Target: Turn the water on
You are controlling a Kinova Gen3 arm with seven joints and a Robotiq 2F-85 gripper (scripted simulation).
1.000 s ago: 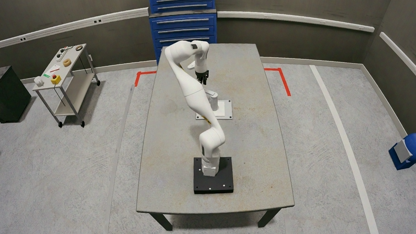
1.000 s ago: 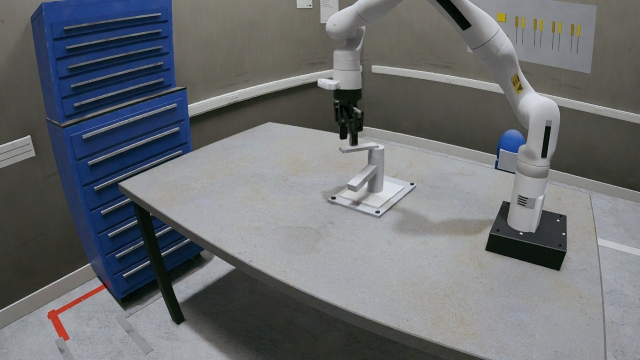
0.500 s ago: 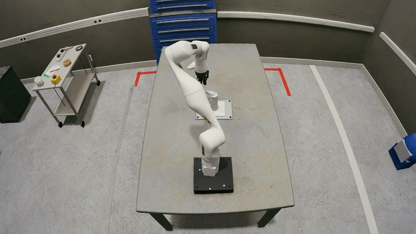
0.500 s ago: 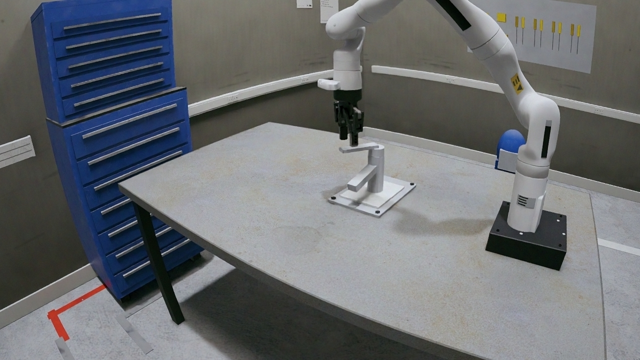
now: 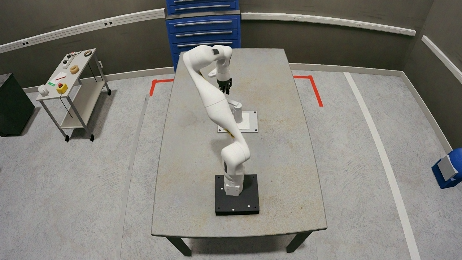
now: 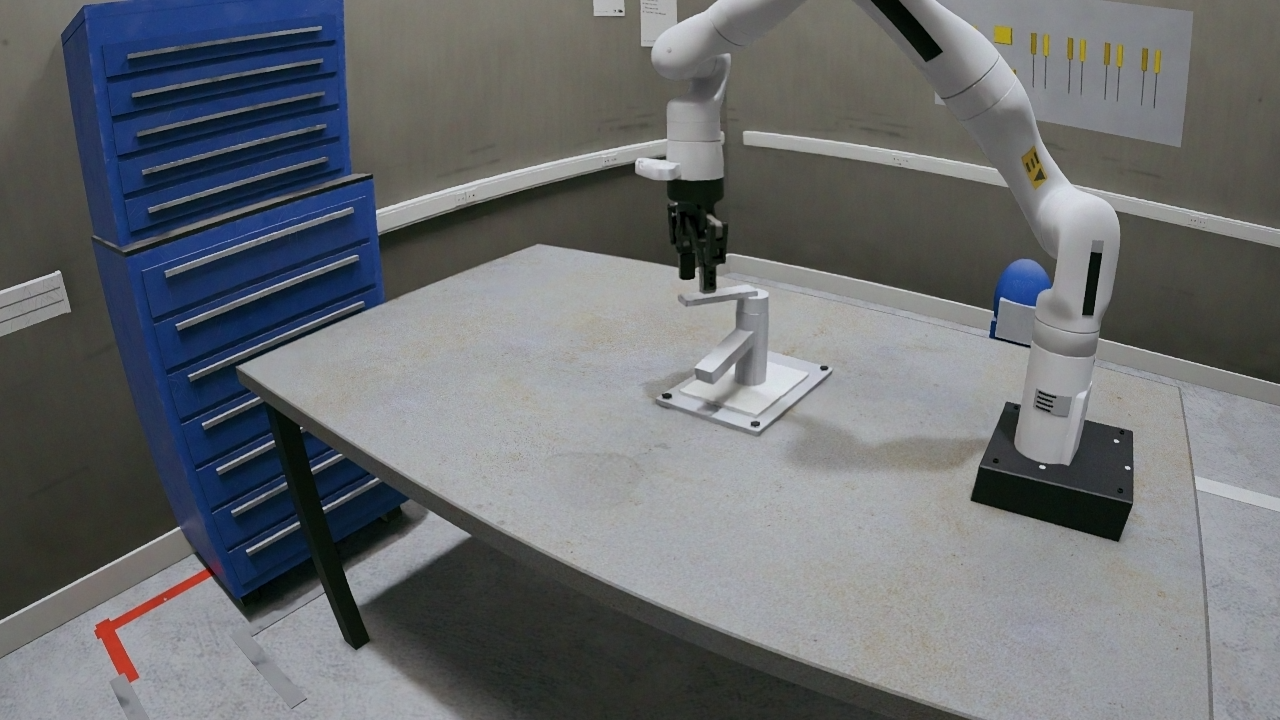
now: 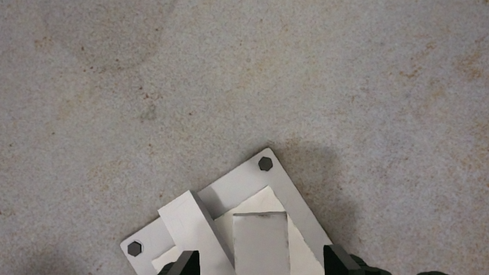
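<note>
My gripper is now 10 mm past the lever, 30 mm to the left of it and 30 mm above it. Also, from my hand: tap 20 mm behind, 60 mm to the right, 90 mm below; plate 30 mm behind, 80 mm to the right, 180 mm below.
</note>
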